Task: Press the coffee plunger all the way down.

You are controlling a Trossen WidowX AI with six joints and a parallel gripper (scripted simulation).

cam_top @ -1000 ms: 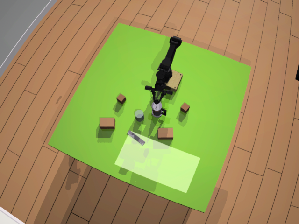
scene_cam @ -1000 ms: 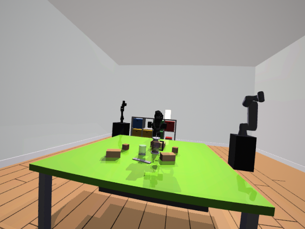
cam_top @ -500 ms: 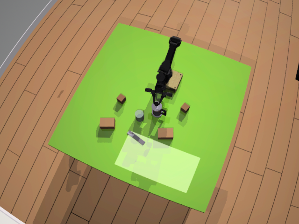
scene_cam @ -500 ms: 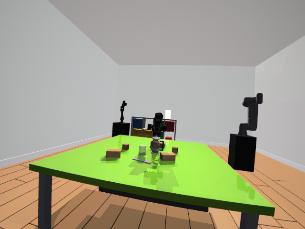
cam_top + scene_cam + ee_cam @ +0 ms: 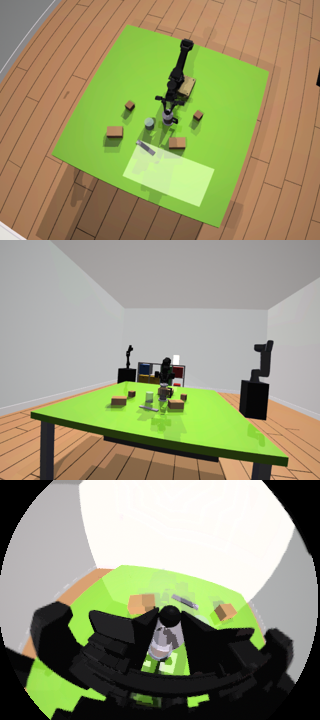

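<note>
My gripper tip is now 90 mm above the coffee press, 20 mm past it and 10 mm to the right of it.
</note>
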